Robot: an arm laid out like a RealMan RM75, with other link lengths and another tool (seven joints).
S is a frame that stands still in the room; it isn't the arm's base.
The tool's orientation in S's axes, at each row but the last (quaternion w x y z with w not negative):
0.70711, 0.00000, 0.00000, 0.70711
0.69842, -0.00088, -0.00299, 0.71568
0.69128, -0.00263, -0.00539, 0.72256
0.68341, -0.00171, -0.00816, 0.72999
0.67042, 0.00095, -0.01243, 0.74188
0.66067, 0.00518, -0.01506, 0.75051
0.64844, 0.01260, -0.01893, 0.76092
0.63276, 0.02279, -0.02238, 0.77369
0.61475, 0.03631, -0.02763, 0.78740
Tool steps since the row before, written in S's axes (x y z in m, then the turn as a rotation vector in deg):
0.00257, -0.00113, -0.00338, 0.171, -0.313, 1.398
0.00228, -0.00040, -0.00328, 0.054, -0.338, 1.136
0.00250, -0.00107, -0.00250, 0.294, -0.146, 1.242
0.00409, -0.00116, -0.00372, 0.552, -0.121, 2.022
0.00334, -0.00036, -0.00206, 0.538, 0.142, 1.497
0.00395, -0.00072, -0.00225, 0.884, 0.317, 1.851
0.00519, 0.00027, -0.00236, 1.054, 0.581, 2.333
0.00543, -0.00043, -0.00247, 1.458, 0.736, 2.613
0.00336, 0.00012, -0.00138, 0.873, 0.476, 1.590
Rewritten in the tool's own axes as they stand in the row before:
-0.00113, -0.00257, -0.00338, -0.313, -0.171, 1.398
-0.00047, -0.00225, -0.00329, -0.336, -0.052, 1.137
-0.00119, -0.00242, -0.00252, -0.154, -0.301, 1.239
-0.00146, -0.00395, -0.00376, -0.140, -0.572, 2.015
-0.00073, -0.00325, -0.00210, 0.114, -0.575, 1.486
-0.00128, -0.00379, -0.00228, 0.253, -0.946, 1.830
-0.00066, -0.00514, -0.00240, 0.508, -1.162, 2.299
-0.00165, -0.00522, -0.00240, 0.597, -1.590, 2.571
-0.00082, -0.00329, -0.00131, 0.394, -0.961, 1.562

